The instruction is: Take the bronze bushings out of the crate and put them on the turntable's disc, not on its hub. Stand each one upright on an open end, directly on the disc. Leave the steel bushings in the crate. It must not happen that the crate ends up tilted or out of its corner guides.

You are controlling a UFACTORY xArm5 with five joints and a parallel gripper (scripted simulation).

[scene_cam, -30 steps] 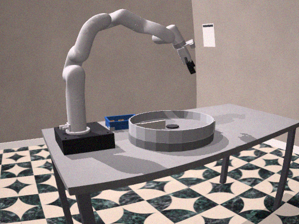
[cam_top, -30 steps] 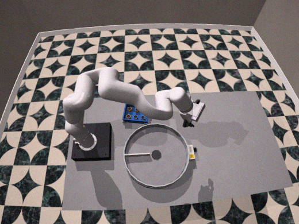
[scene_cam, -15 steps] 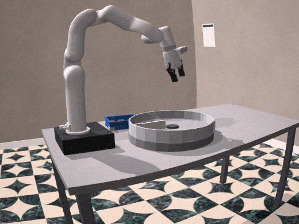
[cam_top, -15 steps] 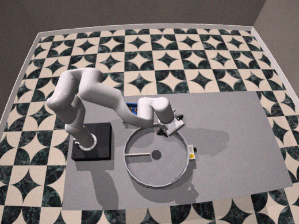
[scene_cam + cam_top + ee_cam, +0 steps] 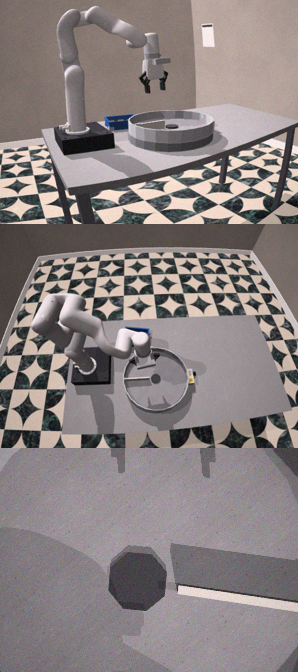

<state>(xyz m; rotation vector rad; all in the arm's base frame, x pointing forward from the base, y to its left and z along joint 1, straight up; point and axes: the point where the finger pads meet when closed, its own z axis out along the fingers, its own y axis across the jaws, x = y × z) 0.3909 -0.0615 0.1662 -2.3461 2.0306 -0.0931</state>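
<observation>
Now: the blue crate 290 mm to the left of my hand, 210 mm below it and 50 mm behind it. From my hand the other things lie so: turntable: 190 mm below, 70 mm ahead, 40 mm to the right.
</observation>
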